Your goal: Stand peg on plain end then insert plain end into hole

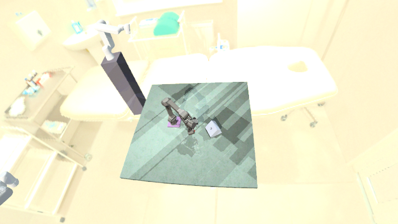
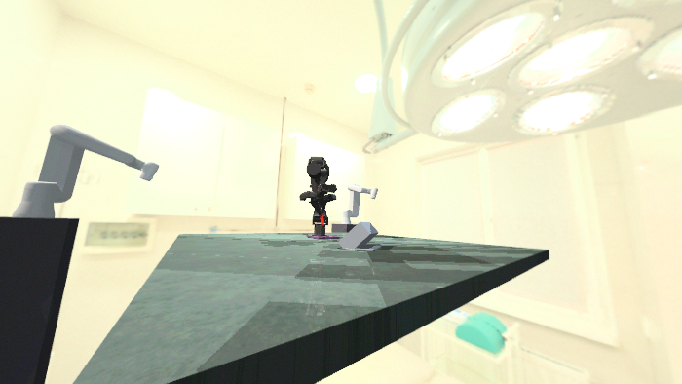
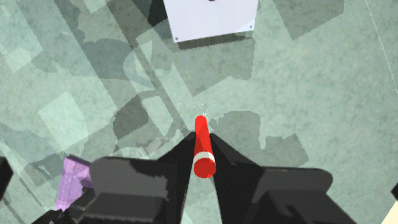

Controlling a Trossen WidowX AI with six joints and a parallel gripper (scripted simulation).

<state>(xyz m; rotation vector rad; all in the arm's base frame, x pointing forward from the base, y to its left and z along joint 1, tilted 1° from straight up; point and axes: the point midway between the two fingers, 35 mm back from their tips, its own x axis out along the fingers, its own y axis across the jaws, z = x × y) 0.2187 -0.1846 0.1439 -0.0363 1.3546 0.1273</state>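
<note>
Now: gripper tip 190 mm short of the sloped panel, 80 mm above it and 30 mm to the right of it. Also, from my gripper tip: red peg (20 mm above).
</note>
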